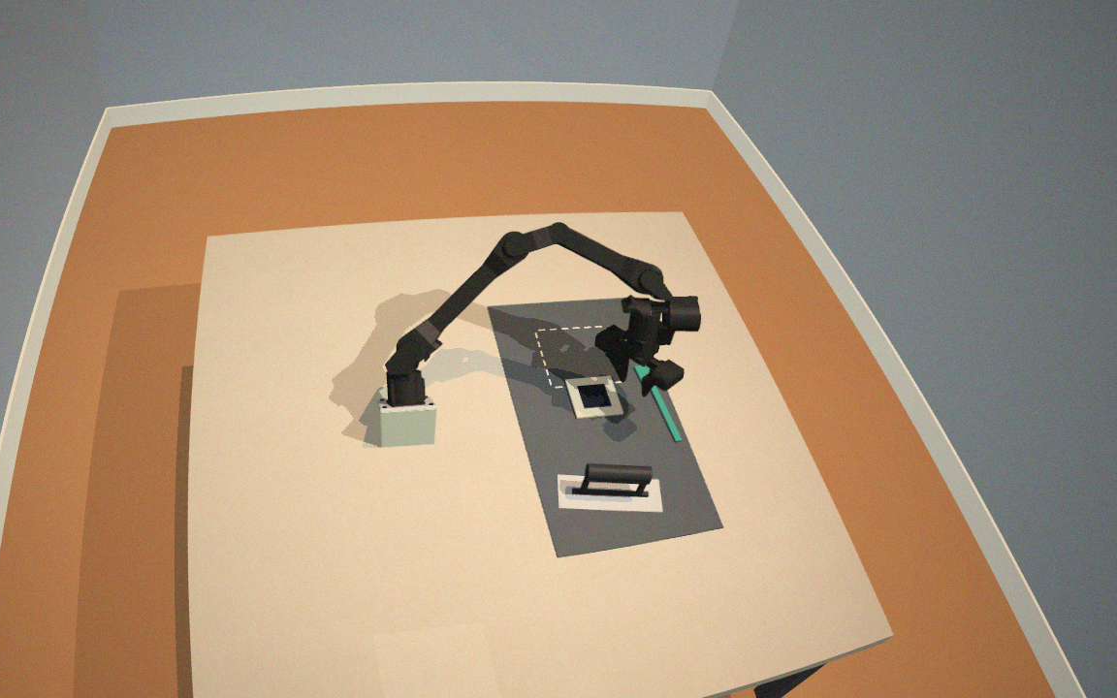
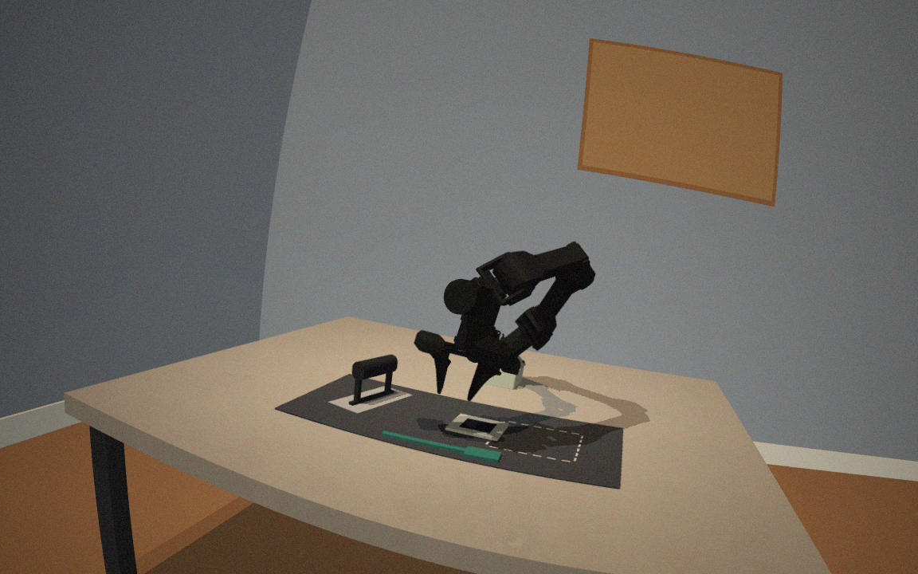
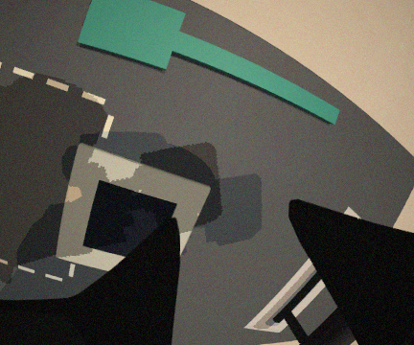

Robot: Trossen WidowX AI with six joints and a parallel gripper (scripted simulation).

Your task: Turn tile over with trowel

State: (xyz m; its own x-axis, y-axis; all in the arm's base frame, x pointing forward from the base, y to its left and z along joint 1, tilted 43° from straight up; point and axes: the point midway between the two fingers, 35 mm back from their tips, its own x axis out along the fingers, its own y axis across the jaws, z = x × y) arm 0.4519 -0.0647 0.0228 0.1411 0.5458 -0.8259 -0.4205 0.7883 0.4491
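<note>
My gripper tip is now 9 cm above the dark mat, 6 cm past it and 1 cm to the right of it. The rest, counted from my gripper tip: green trowel 8 cm ahead, 7 cm below, 3 cm to the left; cream tile 7 cm below, 6 cm behind, 5 cm to the left.
</note>
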